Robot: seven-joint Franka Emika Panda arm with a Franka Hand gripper.
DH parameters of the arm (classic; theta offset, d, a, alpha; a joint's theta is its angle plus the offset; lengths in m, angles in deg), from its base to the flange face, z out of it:
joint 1: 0 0.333 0 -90
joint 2: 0 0 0 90
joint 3: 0 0.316 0.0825 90
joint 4: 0 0 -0.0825 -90
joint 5: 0 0.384 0 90
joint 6: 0 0 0.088 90
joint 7: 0 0.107 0 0
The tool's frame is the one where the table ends.
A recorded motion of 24 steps. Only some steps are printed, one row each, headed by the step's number.
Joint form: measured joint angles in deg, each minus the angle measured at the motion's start. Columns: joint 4, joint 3, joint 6, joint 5, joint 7, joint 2, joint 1.
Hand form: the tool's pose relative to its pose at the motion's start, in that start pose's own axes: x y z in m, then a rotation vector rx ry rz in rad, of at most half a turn. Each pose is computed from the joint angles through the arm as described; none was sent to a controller.
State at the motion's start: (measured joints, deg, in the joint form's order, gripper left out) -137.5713 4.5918 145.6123 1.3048 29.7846 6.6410 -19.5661
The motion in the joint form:
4: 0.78 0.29 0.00 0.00 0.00 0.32 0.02
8: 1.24 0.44 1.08 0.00 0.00 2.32 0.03
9: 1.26 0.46 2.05 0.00 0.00 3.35 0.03
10: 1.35 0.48 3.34 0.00 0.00 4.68 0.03
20: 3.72 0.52 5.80 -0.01 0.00 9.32 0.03
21: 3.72 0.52 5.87 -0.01 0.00 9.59 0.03
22: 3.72 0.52 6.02 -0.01 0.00 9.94 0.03
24: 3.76 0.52 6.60 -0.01 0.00 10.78 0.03
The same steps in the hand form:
4: 0.0026 -0.0048 -0.0023 0.0051 0.0062 -0.0054
8: 0.0039 -0.0070 0.0106 0.0037 -0.0021 -0.0073
9: 0.0041 -0.0072 0.0181 0.0044 -0.0033 -0.0072
10: 0.0048 -0.0077 0.0273 0.0063 -0.0034 -0.0068
20: 0.0148 -0.0138 0.0503 0.0135 -0.0035 -0.0053
21: 0.0144 -0.0136 0.0526 0.0120 -0.0066 -0.0051
22: 0.0140 -0.0133 0.0556 0.0107 -0.0098 -0.0049
24: 0.0135 -0.0130 0.0620 0.0096 -0.0136 -0.0044

